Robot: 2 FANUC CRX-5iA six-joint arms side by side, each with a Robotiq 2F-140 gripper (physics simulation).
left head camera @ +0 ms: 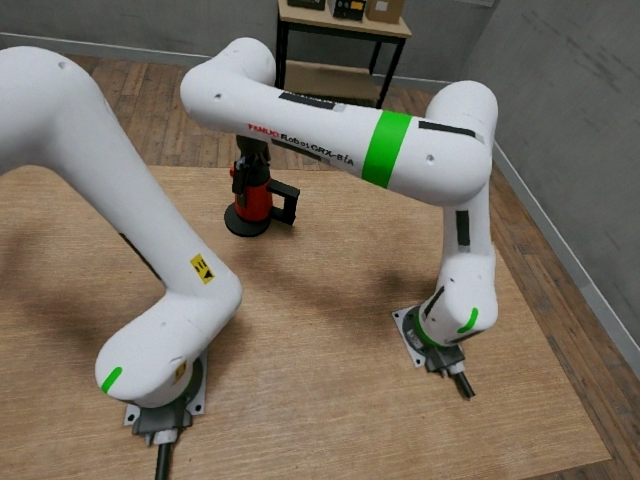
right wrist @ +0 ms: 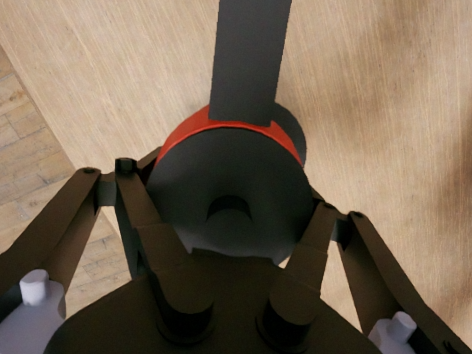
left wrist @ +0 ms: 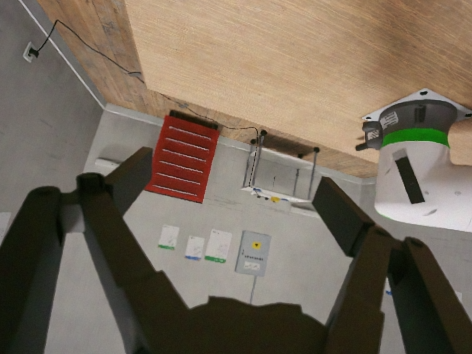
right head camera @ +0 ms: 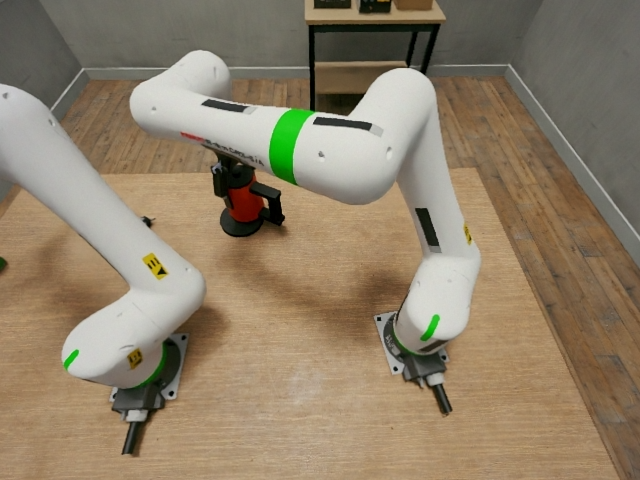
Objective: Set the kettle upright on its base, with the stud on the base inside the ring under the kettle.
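Note:
The red kettle (left head camera: 254, 202) (right head camera: 245, 202) (right wrist: 188, 131) with black lid and handle stands about upright, low over its round black base (left head camera: 240, 227) (right head camera: 235, 228) (right wrist: 296, 131). In the head views its lower edge meets the base's top, with more of the disc showing at the left and front than on the handle side. Stud and ring are hidden, so whether the stud is inside the ring cannot be told. My right gripper (right wrist: 228, 172) is shut on the kettle's body from above, its fingers on opposite sides. My left gripper (left wrist: 237, 177) is open and empty, away from the kettle.
The right arm (left head camera: 320, 134) (right head camera: 248, 129) reaches across above the table (left head camera: 330, 361) (right head camera: 289, 413). A small dark object (right head camera: 147, 221) shows behind the left arm (right head camera: 98, 206). A green object (right head camera: 2, 264) is at the left picture edge. A shelf table (left head camera: 341, 26) (right head camera: 372, 21) stands behind.

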